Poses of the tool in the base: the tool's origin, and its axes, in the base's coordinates. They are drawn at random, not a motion.
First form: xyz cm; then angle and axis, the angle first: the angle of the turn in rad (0 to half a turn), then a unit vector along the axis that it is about.
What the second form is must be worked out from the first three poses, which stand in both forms.
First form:
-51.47, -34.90, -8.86, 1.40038, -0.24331, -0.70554, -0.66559
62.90, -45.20, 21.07, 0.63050, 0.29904, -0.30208, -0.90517
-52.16, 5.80, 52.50, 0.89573, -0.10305, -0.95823, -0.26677
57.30, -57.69, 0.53, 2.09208, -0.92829, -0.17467, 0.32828
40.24, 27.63, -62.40, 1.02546, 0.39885, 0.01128, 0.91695
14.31, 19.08, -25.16, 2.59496, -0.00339, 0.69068, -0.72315
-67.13, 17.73, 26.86, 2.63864, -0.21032, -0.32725, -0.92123
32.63, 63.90, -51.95, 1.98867, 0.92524, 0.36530, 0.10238
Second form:
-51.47, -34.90, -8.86; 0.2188, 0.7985, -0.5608; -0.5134, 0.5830, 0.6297; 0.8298, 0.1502, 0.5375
62.90, -45.20, 21.07; 0.8249, 0.5163, -0.2301; -0.5510, 0.8253, -0.1237; 0.1260, 0.2289, 0.9653
-52.16, 5.80, 52.50; 0.6289, 0.2453, -0.7378; -0.1712, 0.9693, 0.1763; 0.7584, 0.0154, 0.6516
57.30, -57.69, 0.53; 0.7929, -0.0418, -0.6080; 0.5276, -0.4523, 0.7191; -0.3050, -0.8909, -0.3366
40.24, 27.63, -62.40; 0.5953, -0.7818, 0.1857; 0.7861, 0.5188, -0.3360; 0.1664, 0.3460, 0.9234
14.31, 19.08, -25.16; -0.8543, 0.3716, 0.3636; -0.3802, 0.0303, -0.9244; -0.3545, -0.9279, 0.1154
-67.13, 17.73, 26.86; -0.7932, 0.5732, 0.2058; -0.3149, -0.6752, 0.6670; 0.5213, 0.4642, 0.7161
32.63, 63.90, -51.95; 0.7977, 0.3816, 0.4670; 0.5687, -0.2182, -0.7931; -0.2007, 0.8982, -0.3911

